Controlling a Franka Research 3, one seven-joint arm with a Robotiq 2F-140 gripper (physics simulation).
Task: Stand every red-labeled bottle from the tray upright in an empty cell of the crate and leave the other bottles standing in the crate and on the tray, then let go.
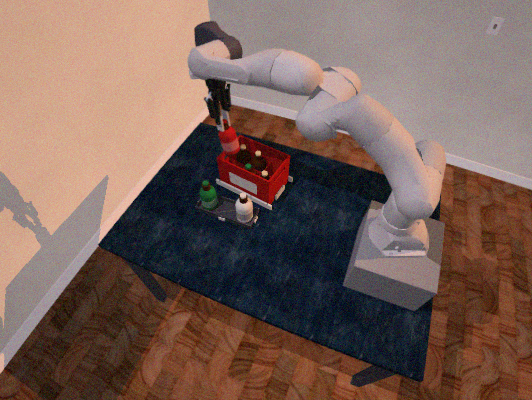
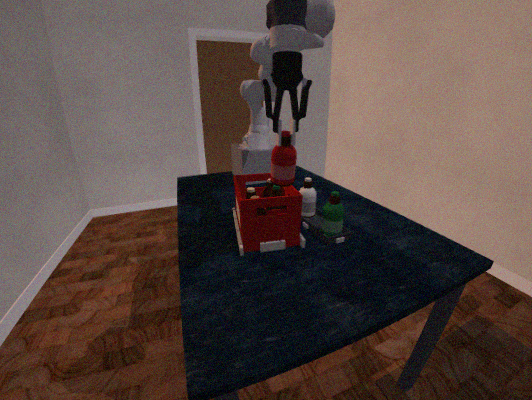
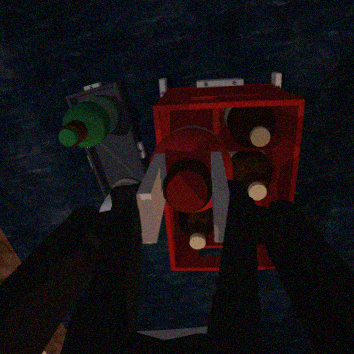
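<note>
My gripper (image 1: pixel 223 123) (image 2: pixel 286 134) (image 3: pixel 188 171) is shut on the neck of a red bottle (image 1: pixel 229 141) (image 2: pixel 283 164) (image 3: pixel 187 189). It holds the bottle about upright over the tray-side row of the red crate (image 1: pixel 264 189) (image 2: pixel 270 227) (image 3: pixel 230 103), its base near rim height. In the crate stand dark bottles with cream caps (image 1: pixel 258 154) (image 3: pixel 260 136) and one with a green cap (image 1: pixel 248 166) (image 2: pixel 277 189). A green bottle (image 1: pixel 208 196) (image 2: pixel 333 218) (image 3: pixel 90 122) and a white bottle (image 1: pixel 244 210) (image 2: pixel 308 201) stand at opposite ends of the dark tray (image 1: pixel 225 206) (image 3: pixel 119 156). The held bottle hides part of the crate's inside.
White brackets (image 1: pixel 245 194) (image 2: pixel 272 245) (image 3: pixel 220 82) stand around the crate's foot. The tray lies close beside the crate on the dark blue table (image 1: pixel 300 250) (image 2: pixel 280 300). The arm's grey base block (image 1: pixel 385 280) stands at the table's far end from the crate.
</note>
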